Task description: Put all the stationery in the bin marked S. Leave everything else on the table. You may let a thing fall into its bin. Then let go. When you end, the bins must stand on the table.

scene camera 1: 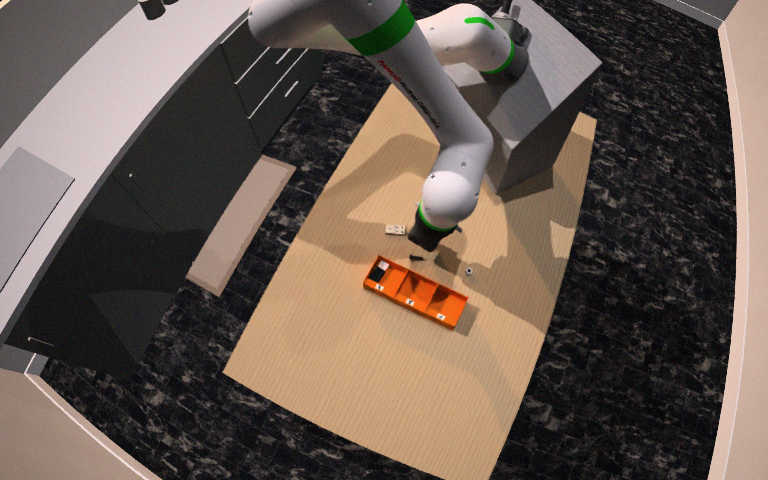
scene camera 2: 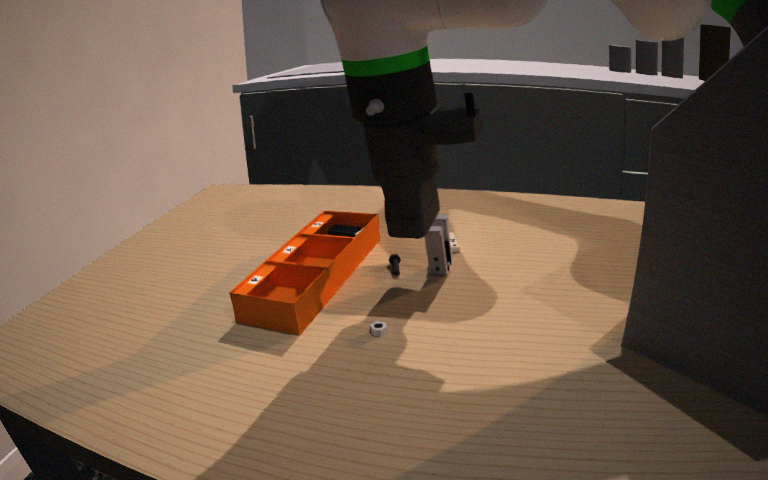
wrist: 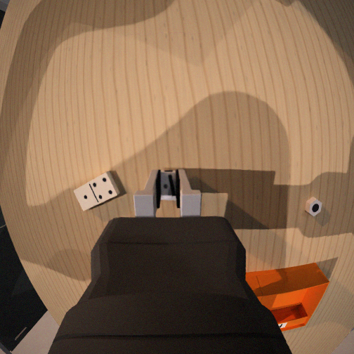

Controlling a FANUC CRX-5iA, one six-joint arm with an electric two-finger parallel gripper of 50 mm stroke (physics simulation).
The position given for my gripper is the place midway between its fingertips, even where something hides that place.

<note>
I see my gripper (scene camera 2: 441, 267), a white domino (wrist: 101, 188) and an orange three-compartment bin row (scene camera 2: 286, 292).
The orange three-compartment bin row shows as well in scene camera 1 (scene camera 1: 442, 305) and in the wrist view (wrist: 291, 294). My gripper also shows in the wrist view (wrist: 167, 180).
</note>
